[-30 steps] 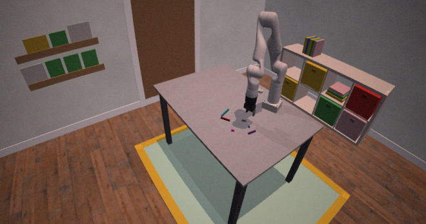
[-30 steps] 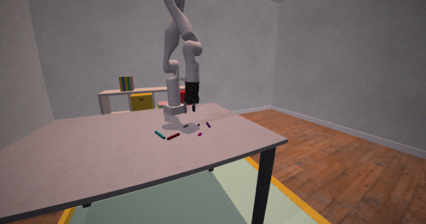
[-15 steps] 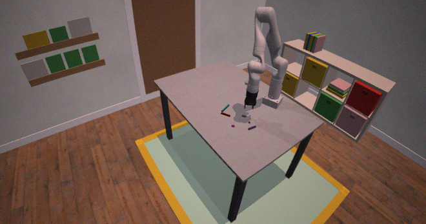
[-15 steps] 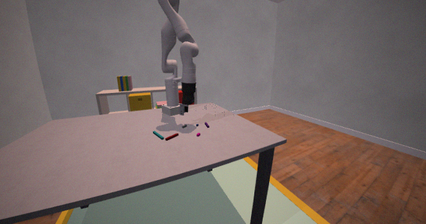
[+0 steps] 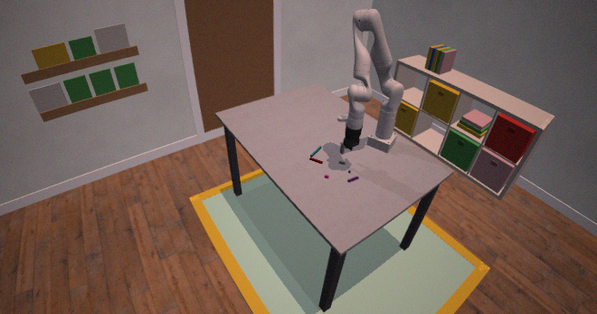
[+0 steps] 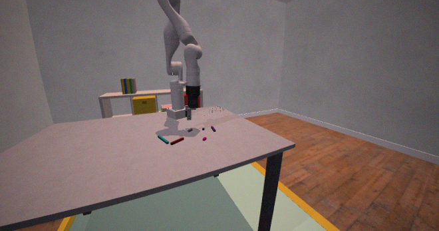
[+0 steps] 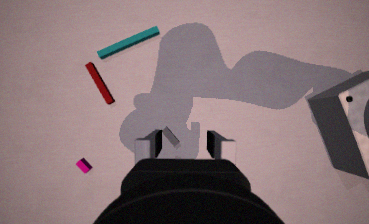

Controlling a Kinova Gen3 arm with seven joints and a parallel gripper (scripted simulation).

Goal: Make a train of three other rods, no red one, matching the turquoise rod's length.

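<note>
My hand is 80 mm above the grey rod and 20 mm short of it. Also, from my hand: red rod (120 mm ahead, 90 mm to the right, 80 mm below); then blue rod (80 mm below, 70 mm to the left, 30 mm ahead); then purple rod (120 mm to the left, 80 mm below, 60 mm ahead).
</note>
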